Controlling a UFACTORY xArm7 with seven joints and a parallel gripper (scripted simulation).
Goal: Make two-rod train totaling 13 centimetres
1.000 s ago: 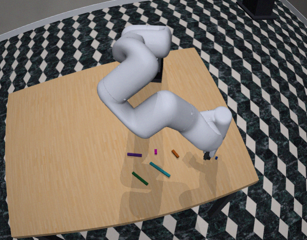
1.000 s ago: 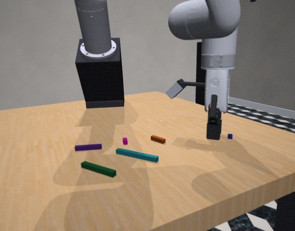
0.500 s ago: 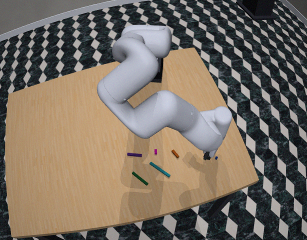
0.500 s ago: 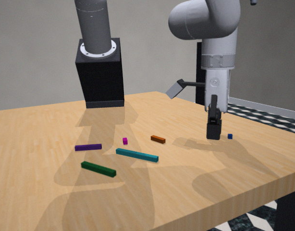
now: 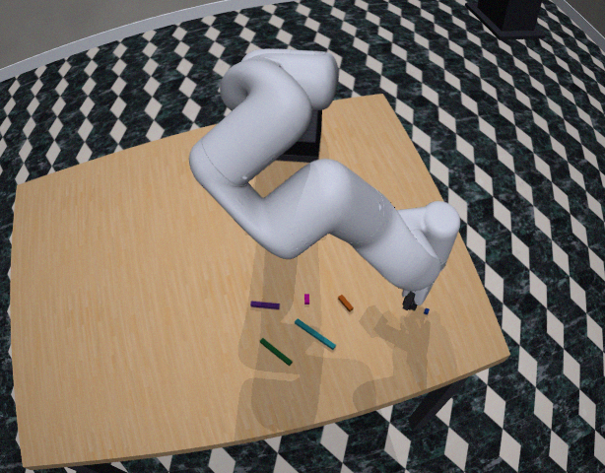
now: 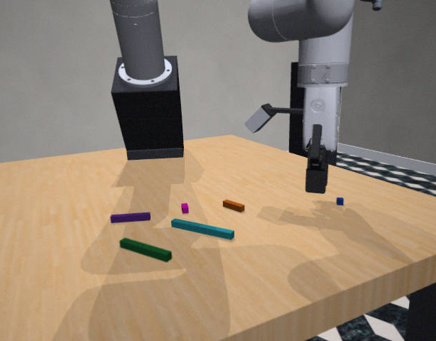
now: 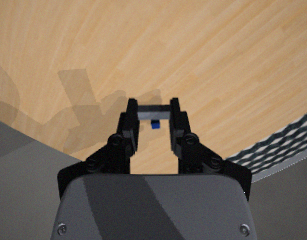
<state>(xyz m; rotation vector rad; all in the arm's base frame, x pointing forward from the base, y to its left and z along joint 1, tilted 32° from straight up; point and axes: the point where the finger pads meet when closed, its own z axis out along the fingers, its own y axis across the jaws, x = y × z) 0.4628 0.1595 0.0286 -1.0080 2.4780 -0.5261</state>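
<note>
The blue rod lies 30 mm ahead of my hand, 30 mm to the left of it and 40 mm below it. Also, from my hand: turquoise rod 220 mm to the right, 40 mm below; then grey rod 20 mm below; then orange rod 50 mm behind, 130 mm to the right, 40 mm below.
</note>
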